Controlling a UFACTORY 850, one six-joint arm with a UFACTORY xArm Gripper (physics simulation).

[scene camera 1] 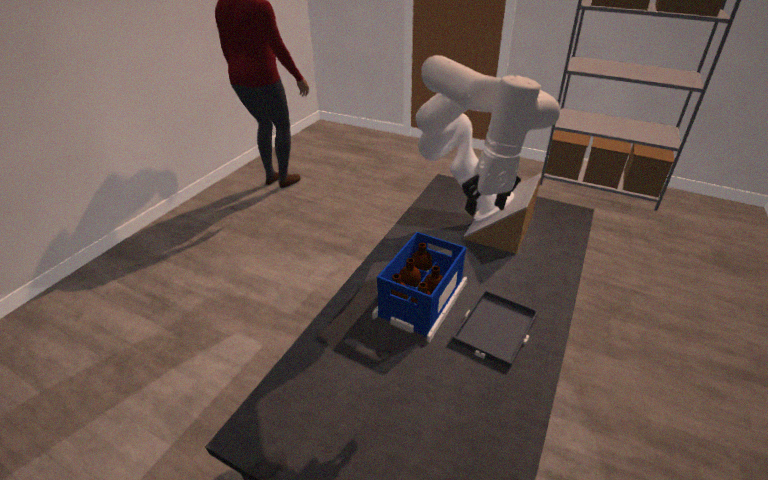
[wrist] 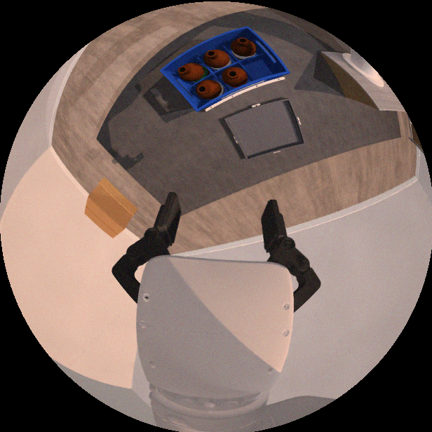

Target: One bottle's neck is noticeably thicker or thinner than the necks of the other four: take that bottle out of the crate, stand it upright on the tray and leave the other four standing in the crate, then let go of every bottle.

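The blue crate (scene camera 1: 403,312) (wrist: 262,69) stands on the table with five brown bottles upright in it. In the wrist view they are one at the upper right (wrist: 243,47), one at the upper middle (wrist: 217,58), one at the left (wrist: 191,72), one at the lower middle (wrist: 234,77) and one at the lower left (wrist: 209,90); the lower right compartment is empty. Neck widths are too small to compare surely. The dark tray (scene camera 1: 495,331) (wrist: 265,130) lies beside the crate, apart from it, with no bottle on it. My gripper (scene camera 1: 485,209) (wrist: 221,204) is open and empty, raised near the robot's base, away from crate and tray.
White strips (scene camera 1: 447,310) edge the crate's foot. A wedge-shaped base block (scene camera 1: 498,233) stands on the table (scene camera 1: 441,413) behind the crate. A person in a red top (scene camera 1: 249,45) stands beyond the table's left side. A shelf rack (scene camera 1: 634,73) stands at the back right.
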